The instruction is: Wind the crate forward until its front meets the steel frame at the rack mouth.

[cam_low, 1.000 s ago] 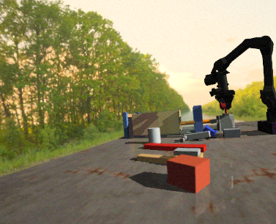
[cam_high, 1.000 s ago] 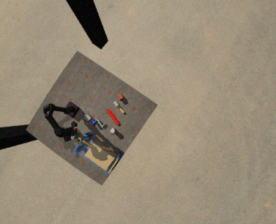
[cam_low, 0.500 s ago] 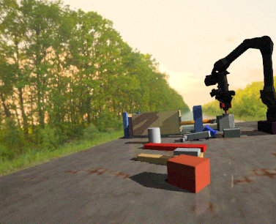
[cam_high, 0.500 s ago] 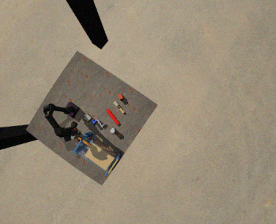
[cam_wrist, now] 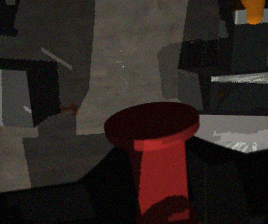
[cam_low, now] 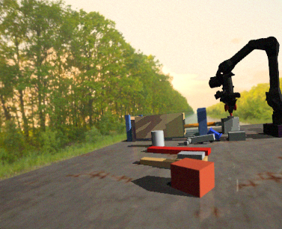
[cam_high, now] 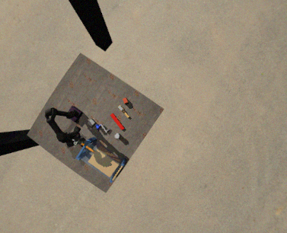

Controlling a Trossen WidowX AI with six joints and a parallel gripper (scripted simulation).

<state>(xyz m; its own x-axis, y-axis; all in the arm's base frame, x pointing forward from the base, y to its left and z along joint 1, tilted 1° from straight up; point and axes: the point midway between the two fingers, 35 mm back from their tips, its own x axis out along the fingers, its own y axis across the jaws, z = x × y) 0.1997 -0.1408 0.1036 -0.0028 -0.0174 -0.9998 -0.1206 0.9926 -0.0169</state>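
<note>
My gripper tip is now 4 cm to the left of the winch handle with red grip and 1 cm above it. Also, from my gripper tip: dark block: 1 cm ahead, 16 cm to the left, 10 cm below; then red knob: 2 cm above; then winch: 2 cm behind, 11 cm to the right, 9 cm below.
</note>
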